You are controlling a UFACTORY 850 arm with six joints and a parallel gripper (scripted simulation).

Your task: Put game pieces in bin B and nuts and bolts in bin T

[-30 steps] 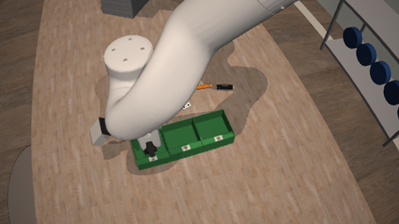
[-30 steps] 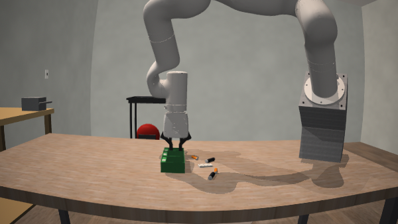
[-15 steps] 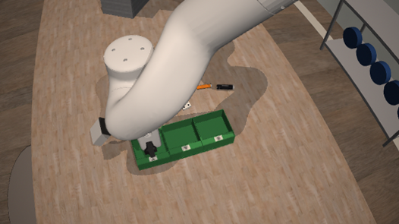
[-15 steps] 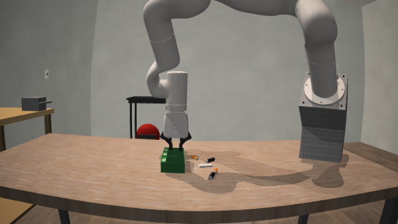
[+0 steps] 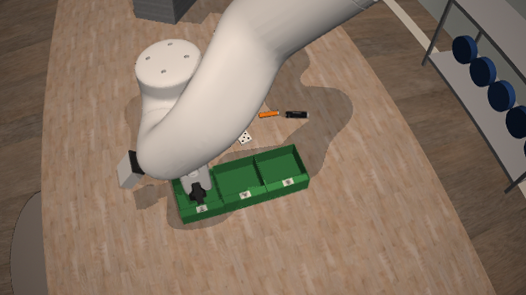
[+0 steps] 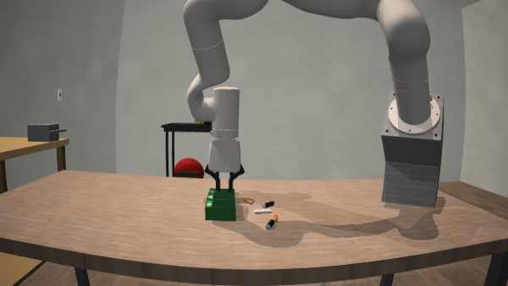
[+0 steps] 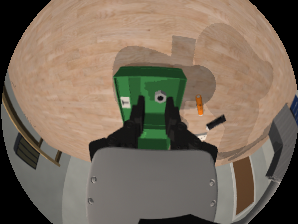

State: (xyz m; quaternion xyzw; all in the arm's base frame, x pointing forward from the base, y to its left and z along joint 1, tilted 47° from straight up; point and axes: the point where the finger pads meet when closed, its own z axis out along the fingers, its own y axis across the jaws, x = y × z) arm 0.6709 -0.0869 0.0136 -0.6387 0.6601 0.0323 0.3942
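The grey nut is 40 mm below my hand and 10 mm behind it. The rest, counted from my hand: orange battery (80 mm behind, 50 mm below, 10 mm to the left); green three-compartment bin row (80 mm to the left, 30 mm below); white domino (130 mm behind, 110 mm to the left, 40 mm below).
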